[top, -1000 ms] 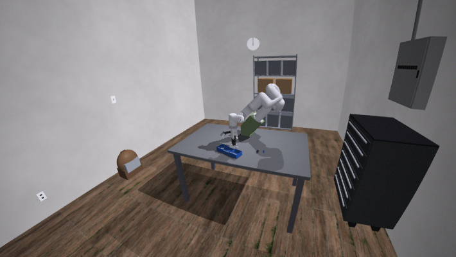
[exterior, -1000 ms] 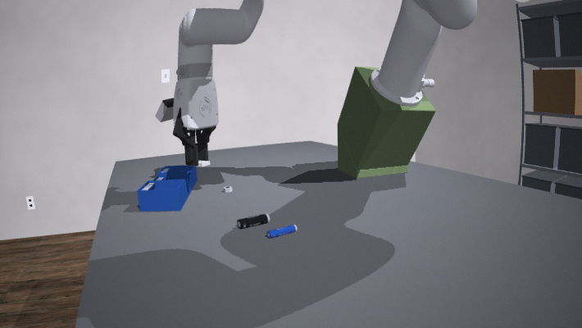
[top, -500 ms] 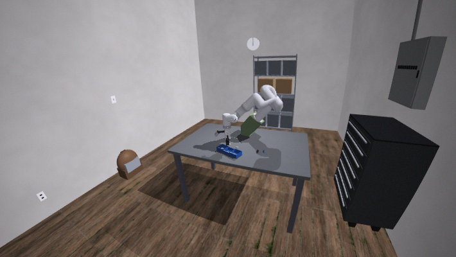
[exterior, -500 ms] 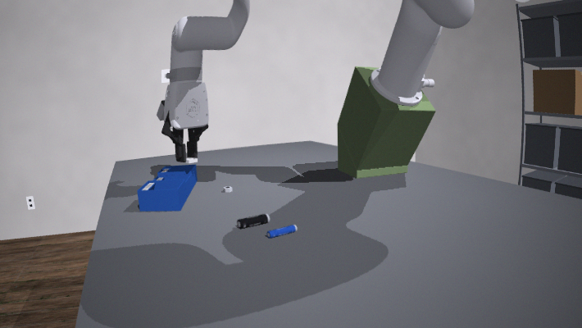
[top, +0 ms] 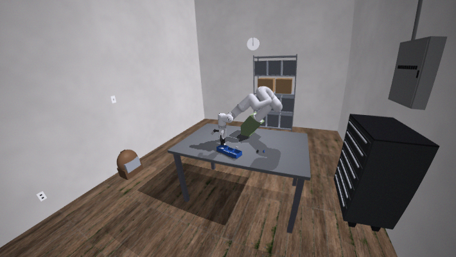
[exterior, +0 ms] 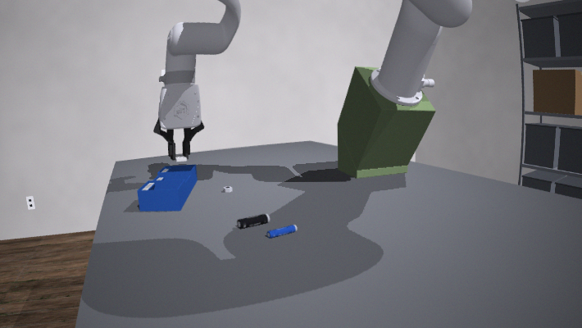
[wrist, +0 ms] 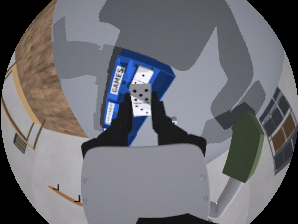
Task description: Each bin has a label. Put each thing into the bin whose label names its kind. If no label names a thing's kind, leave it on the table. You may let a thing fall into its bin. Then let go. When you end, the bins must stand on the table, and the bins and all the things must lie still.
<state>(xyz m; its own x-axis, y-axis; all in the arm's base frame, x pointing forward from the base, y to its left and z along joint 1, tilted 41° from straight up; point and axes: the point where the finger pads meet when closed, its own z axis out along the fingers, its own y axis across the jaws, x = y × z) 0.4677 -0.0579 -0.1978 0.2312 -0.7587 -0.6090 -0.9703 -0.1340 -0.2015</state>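
My gripper is now 20 mm above the white domino. Also, from my hand: blue bin 80 mm to the left, 60 mm below, 20 mm ahead; white dotted piece 70 mm below; small nut 100 mm to the left, 100 mm behind, 80 mm below.
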